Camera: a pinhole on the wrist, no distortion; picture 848 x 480 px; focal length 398.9 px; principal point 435.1 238.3 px. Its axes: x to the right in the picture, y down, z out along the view. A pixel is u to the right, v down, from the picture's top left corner.
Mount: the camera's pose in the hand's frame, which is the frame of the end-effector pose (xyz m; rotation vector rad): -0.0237 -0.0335 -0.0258 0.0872 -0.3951 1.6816
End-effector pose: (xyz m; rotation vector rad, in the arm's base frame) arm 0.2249 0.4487 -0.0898 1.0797 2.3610 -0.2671
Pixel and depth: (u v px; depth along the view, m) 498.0 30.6 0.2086
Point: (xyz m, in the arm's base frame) 0.2370 0.3617 -0.2840
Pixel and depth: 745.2 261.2 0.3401
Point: 0.5223 0.2919 -0.3159
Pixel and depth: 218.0 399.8 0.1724
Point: 0.1822 0.2235 -0.1193
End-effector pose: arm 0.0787 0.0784 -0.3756 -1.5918 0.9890 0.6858
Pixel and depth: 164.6 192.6 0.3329
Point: 0.3910 0.3255 -0.2575
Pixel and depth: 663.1 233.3 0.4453
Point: -0.0181 0.5554 -0.4127
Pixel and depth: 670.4 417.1 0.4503
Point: -0.1100 0.5722 -0.2271
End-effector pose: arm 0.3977 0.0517 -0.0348 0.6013 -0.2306 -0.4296
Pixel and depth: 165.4 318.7 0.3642
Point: 0.0922 -0.2944 -0.0874
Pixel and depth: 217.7 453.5 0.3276
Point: 0.0322 -0.1803 -0.0872
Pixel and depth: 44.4 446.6 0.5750
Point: -0.2364 -0.5169 -0.2845
